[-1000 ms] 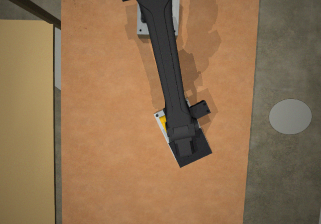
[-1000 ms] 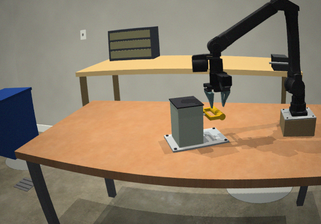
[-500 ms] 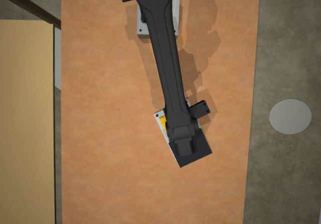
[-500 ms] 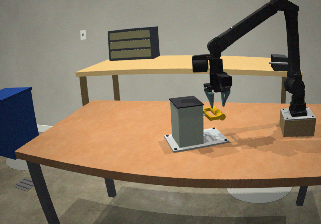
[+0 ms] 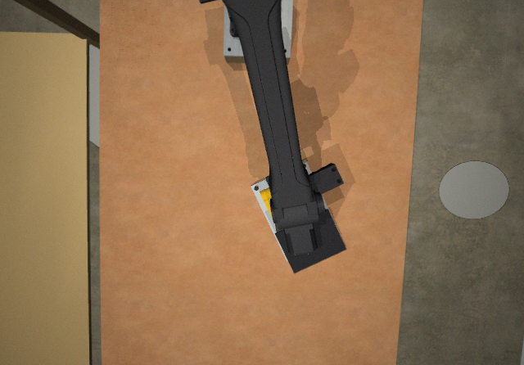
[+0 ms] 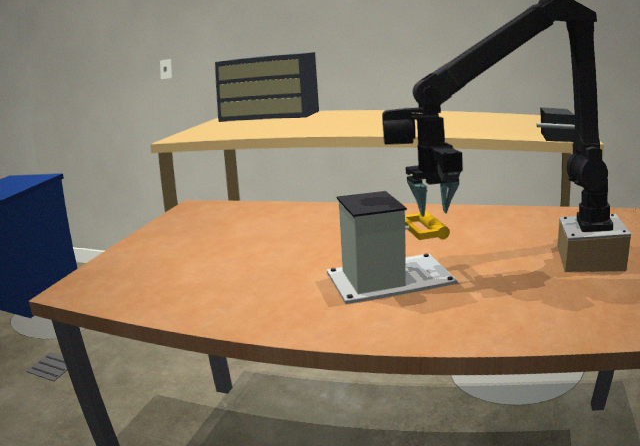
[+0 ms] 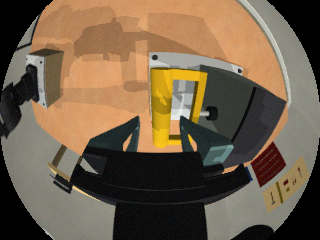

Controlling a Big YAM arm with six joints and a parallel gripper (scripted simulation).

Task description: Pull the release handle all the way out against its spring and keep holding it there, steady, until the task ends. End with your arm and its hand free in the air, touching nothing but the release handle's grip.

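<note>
Right now the yellow release handle is 50 mm ahead of my hand, 30 mm to the left of it and 30 mm below it.
</note>
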